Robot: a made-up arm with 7 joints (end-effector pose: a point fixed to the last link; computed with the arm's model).
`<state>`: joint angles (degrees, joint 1 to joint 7).
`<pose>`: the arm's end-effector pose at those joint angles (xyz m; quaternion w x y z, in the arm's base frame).
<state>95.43 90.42 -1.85 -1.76 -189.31 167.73 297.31</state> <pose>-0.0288 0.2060 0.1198 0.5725 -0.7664 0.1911 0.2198</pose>
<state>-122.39 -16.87 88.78 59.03 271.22 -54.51 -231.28</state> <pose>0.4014 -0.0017 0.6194 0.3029 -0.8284 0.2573 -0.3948</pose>
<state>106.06 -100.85 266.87 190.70 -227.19 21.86 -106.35</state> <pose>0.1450 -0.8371 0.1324 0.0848 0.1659 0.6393 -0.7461</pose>
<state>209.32 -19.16 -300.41 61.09 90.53 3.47 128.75</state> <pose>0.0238 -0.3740 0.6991 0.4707 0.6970 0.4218 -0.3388</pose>
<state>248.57 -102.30 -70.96 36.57 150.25 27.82 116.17</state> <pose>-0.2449 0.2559 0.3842 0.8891 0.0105 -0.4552 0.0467</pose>
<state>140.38 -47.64 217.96 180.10 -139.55 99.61 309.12</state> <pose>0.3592 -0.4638 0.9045 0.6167 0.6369 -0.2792 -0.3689</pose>
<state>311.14 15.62 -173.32 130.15 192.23 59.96 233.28</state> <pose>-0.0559 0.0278 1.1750 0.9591 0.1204 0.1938 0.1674</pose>
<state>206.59 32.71 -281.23 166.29 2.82 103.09 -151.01</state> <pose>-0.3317 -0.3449 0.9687 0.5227 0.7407 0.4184 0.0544</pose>
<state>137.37 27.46 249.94 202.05 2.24 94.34 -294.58</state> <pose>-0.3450 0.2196 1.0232 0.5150 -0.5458 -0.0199 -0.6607</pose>
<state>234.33 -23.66 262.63 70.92 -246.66 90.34 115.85</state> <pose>-0.2808 0.3749 0.7173 0.6488 0.3789 -0.0677 -0.6564</pose>
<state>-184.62 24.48 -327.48 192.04 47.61 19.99 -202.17</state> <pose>-0.2426 0.1237 1.1335 0.4504 0.1912 0.0181 -0.8719</pose>
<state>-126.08 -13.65 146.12 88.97 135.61 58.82 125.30</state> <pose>0.4961 0.2827 0.7472 0.3234 0.0058 0.5465 0.7725</pose>
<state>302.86 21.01 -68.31 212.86 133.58 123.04 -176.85</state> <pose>0.3539 -0.0237 0.9151 0.2263 -0.1046 0.9684 0.0077</pose>
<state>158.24 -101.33 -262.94 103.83 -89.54 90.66 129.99</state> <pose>0.4137 -0.6011 0.2428 0.9570 0.1019 0.0390 0.2688</pose>
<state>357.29 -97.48 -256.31 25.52 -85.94 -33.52 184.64</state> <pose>-0.1301 0.2303 0.1202 0.0242 -0.8556 -0.1780 -0.4855</pose>
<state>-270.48 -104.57 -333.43 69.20 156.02 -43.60 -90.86</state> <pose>-0.1066 -0.3628 0.5489 0.8629 -0.3531 -0.1099 -0.3446</pose>
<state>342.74 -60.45 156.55 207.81 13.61 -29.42 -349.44</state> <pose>-0.4627 0.0474 0.8946 0.9908 0.1001 -0.0651 -0.0630</pose>
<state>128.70 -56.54 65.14 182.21 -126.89 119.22 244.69</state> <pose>0.5089 -0.3941 0.7735 0.0855 -0.1979 -0.6521 -0.7269</pose>
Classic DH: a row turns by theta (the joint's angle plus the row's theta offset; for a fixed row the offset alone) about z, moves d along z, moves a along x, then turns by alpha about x. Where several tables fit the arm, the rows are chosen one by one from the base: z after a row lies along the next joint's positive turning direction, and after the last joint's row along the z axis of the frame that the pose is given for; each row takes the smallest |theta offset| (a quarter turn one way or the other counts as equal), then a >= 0, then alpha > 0; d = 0 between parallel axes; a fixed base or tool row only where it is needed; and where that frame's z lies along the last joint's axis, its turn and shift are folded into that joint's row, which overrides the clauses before.
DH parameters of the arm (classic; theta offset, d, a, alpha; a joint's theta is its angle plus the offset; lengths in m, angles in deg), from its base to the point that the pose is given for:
joint 1: 0 0.3149 0 -90
joint 2: 0 0 0 90
joint 3: 0 0.4486 0.0358 90
joint 4: 0 0 0.0709 90
joint 5: 0 0.3131 0 90
joint 6: 0 0 0.0761 -90
joint 7: 0 0.0971 0 0

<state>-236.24 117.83 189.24 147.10 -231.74 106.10 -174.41</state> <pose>-0.3428 0.7048 0.0137 0.2796 -0.7343 0.5649 -0.2518</pose>
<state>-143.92 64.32 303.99 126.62 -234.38 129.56 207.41</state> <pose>-0.6774 -0.3583 0.4637 0.5279 0.7347 -0.0480 0.4234</pose>
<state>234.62 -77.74 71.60 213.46 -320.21 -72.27 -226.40</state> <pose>0.1227 0.6171 0.4319 0.7827 -0.3454 -0.4837 0.1843</pose>
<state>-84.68 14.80 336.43 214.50 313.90 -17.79 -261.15</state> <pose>0.1800 0.0777 1.0378 0.4400 0.1070 0.3080 0.8367</pose>
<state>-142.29 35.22 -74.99 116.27 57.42 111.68 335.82</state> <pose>-0.5856 -0.0647 0.7054 0.0115 0.0506 -0.9785 0.1998</pose>
